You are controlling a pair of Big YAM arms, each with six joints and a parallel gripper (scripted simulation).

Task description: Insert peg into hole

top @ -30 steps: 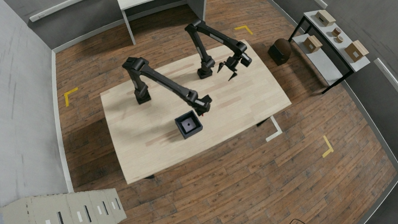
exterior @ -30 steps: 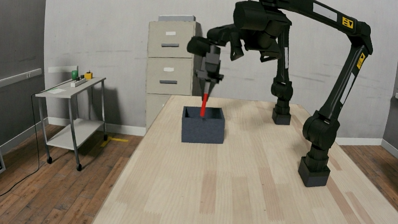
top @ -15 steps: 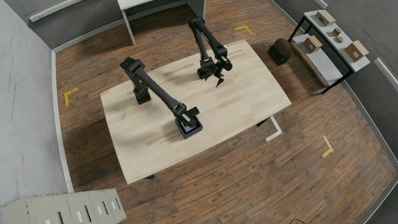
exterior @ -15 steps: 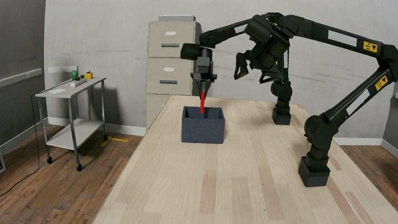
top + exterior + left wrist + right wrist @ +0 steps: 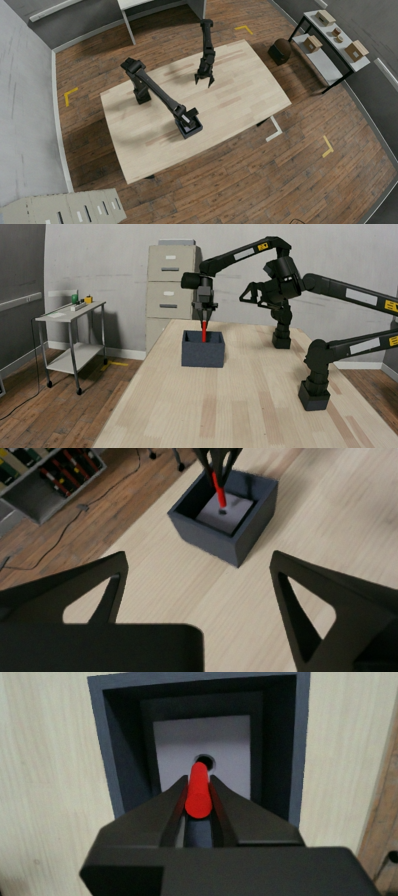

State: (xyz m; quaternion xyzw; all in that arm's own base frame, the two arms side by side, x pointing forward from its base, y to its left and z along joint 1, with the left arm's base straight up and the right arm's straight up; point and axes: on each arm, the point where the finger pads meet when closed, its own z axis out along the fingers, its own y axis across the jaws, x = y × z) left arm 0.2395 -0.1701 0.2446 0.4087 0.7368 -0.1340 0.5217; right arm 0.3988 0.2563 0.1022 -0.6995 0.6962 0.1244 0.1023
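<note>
Right now the grey plate is 9 cm below my right hand. Also, from my right hand: red peg: 2 cm below; dark blue box: 11 cm below.
</note>
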